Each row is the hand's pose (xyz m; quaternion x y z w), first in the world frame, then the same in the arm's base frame.
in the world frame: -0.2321 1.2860 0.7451 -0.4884 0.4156 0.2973 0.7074
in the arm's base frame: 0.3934 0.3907 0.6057 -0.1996 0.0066 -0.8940 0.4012
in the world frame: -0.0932 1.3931 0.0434 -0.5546 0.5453 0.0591 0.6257
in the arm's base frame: 0.1572 -0.2578 0.8219 0.0625 0.0442 -0.9522 0.2957
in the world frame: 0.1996 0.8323 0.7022 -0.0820 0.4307 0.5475 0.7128
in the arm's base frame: -0.2126 0.5101 0.4937 -0.3077 -0.1885 -0.6054 0.7094
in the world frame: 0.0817 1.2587 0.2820 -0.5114 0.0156 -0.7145 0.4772
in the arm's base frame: 0.0101 0.0310 0.7988 -0.2681 0.1963 0.7466 0.5764
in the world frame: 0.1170 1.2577 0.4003 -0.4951 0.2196 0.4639 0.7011
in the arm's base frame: 0.0146 0.1538 0.8104 -0.4396 0.0451 -0.8120 0.3813
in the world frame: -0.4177 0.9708 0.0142 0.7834 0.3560 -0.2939 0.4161
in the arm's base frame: 0.1545 -0.3256 0.2928 0.3926 -0.8518 0.0877 0.3356
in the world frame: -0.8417 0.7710 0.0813 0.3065 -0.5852 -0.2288 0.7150
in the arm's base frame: 0.3833 -0.3505 -0.1210 0.4343 0.8185 0.1193 0.3566
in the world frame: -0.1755 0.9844 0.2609 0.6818 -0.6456 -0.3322 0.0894
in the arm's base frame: 0.0435 -0.0272 0.4282 0.1631 0.6991 -0.5551 0.4202
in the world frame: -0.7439 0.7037 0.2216 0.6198 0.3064 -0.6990 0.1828
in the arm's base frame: 0.3075 -0.1833 -0.1280 -0.6808 0.7233 -0.1047 0.0489
